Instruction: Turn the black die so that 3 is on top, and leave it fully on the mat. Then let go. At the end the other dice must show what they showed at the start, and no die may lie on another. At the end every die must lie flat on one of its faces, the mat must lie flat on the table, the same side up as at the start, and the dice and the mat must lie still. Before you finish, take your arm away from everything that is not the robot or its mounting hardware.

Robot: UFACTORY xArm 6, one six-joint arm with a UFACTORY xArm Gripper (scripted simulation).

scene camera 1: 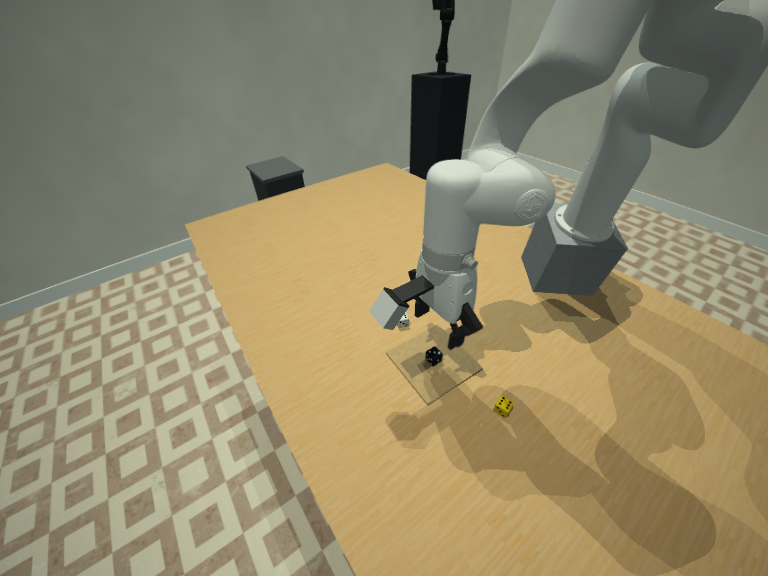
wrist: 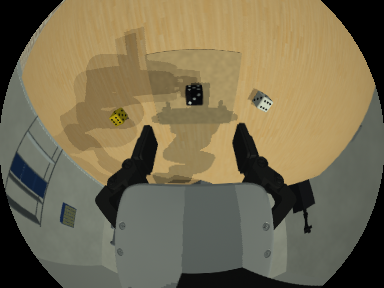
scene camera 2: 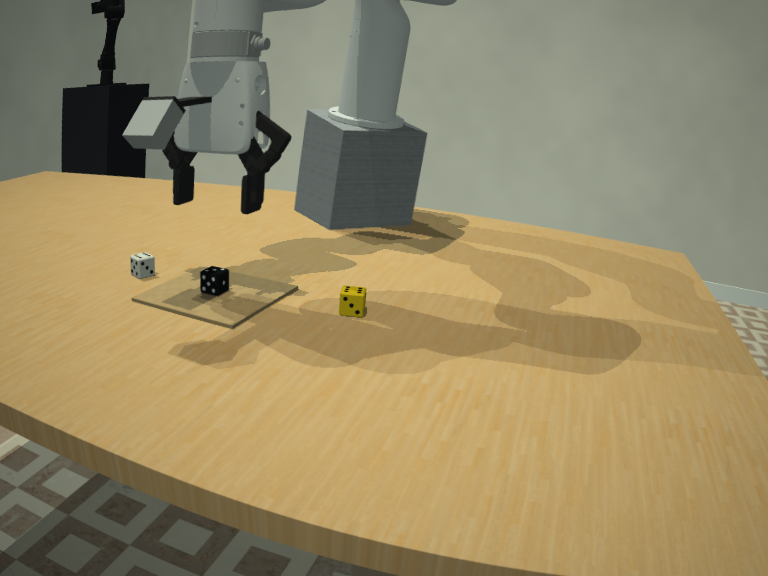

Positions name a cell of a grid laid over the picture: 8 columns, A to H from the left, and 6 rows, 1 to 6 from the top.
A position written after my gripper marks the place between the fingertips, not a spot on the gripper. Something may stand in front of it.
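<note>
I can see my gripper (scene camera 2: C3) (scene camera 1: E4) (wrist: E3). A mat (scene camera 2: C4) is visible to me too, and so are a black die (scene camera 2: C3) and a yellow die (scene camera 2: D4).
</note>
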